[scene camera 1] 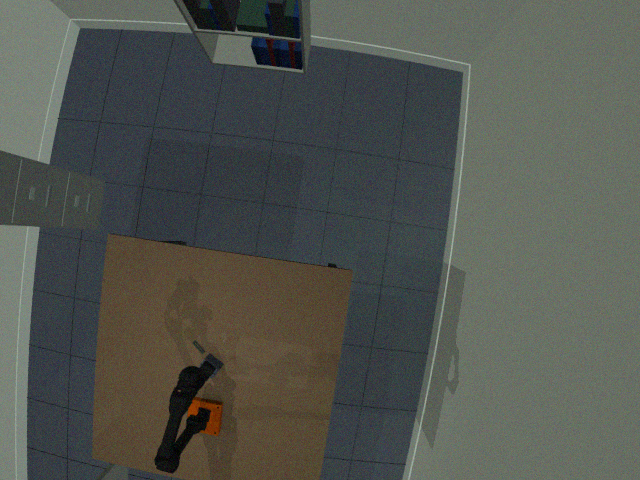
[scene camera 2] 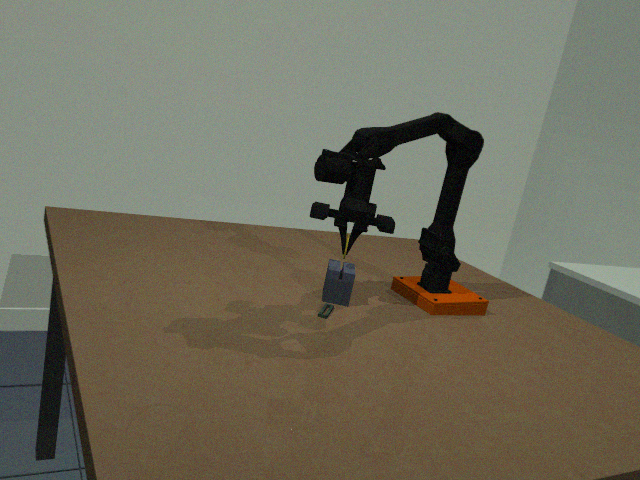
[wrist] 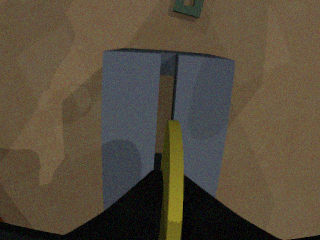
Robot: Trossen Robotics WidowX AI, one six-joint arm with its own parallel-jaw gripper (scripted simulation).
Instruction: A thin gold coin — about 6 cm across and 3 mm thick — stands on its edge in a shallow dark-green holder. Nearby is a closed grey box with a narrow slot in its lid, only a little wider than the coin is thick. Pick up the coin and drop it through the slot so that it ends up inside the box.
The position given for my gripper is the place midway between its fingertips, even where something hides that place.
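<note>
Gold coin held in my gripper [scene camera 2: 344,254]. The wrist view also shows the gripper [wrist: 165,181].
</note>
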